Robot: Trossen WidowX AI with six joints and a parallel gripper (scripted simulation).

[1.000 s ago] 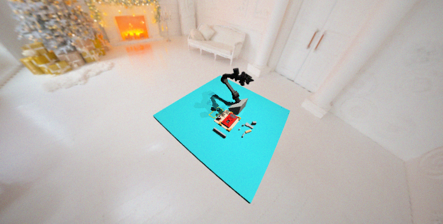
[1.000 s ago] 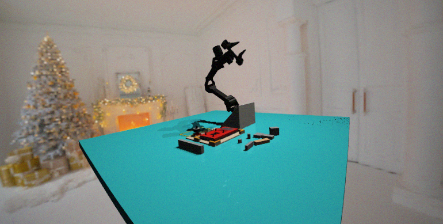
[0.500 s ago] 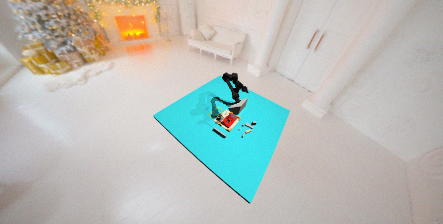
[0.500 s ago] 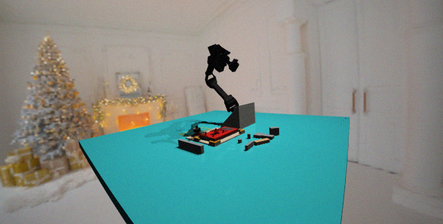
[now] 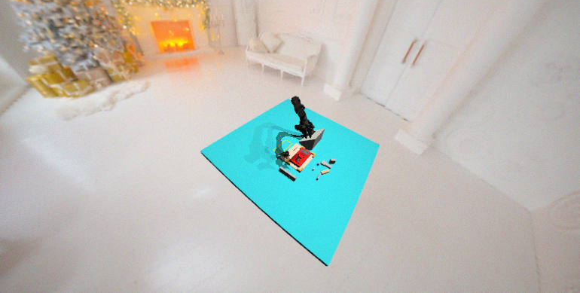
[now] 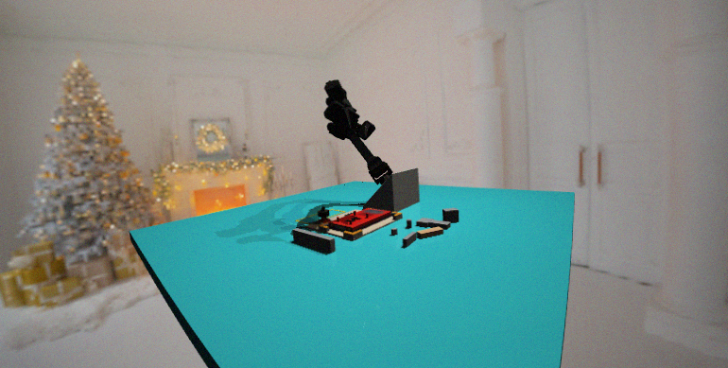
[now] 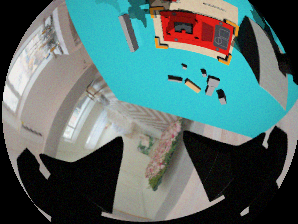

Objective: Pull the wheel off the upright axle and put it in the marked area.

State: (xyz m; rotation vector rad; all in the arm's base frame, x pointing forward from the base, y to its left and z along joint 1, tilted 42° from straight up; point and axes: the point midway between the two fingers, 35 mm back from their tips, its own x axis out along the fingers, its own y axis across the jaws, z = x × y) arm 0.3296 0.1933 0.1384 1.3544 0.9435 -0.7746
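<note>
My gripper tip is now 260 mm above the dark wheel, 150 mm to the left of it and 30 mm short of it.
</note>
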